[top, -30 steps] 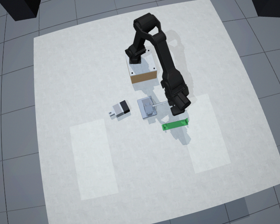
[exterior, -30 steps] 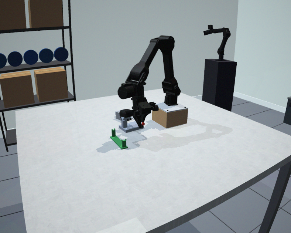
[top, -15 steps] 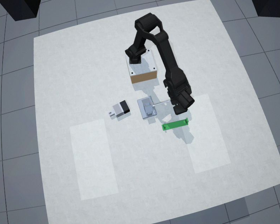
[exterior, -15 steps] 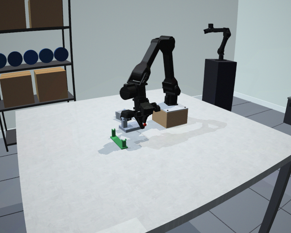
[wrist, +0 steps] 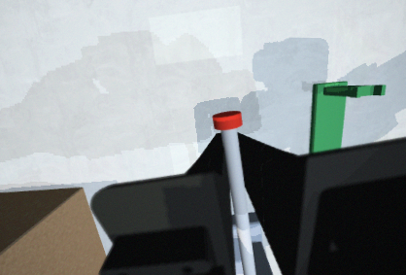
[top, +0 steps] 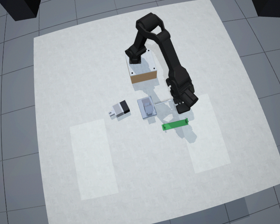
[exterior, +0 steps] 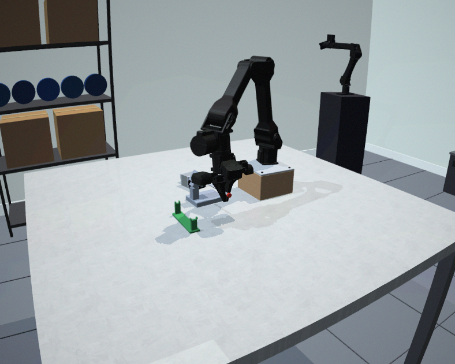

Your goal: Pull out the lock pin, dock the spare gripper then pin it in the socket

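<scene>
Right now my gripper tip is 12 cm short of the green rack, 4 cm above it and 2 cm to the left of it. Also, from my gripper tip: grey mount: 16 cm to the right, 3 cm ahead, 1 cm below; then spare gripper: 32 cm to the right, 4 cm below, 3 cm ahead.
</scene>
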